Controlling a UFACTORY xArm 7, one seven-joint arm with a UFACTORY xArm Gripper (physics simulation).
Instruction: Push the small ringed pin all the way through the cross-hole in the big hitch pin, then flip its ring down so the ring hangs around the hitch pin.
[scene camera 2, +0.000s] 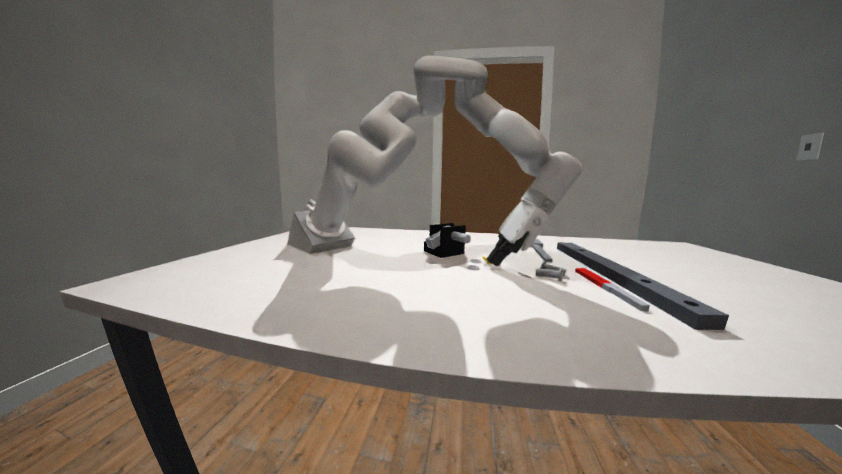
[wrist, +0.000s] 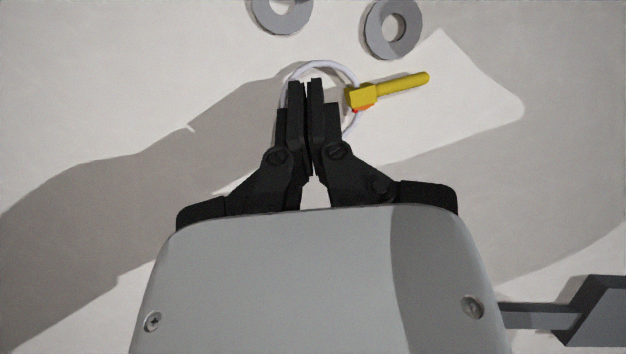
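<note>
The small pin has a yellow shank and block and lies on the table, its shank pointing right in the wrist view. Its thin white ring spreads left from the block, partly hidden behind the fingers. My gripper is shut and empty, tilted down, its fingertips over the ring, left of the yellow block. Whether they touch the ring I cannot tell. The big grey hitch pin rests in a black holder, left of the gripper in the scene view. Its cross-hole cannot be made out.
Two grey washers lie near the small pin. Right of the gripper in the scene view are a grey cylindrical part, a grey hammer-like tool, a red-handled tool and a long dark bar with holes.
</note>
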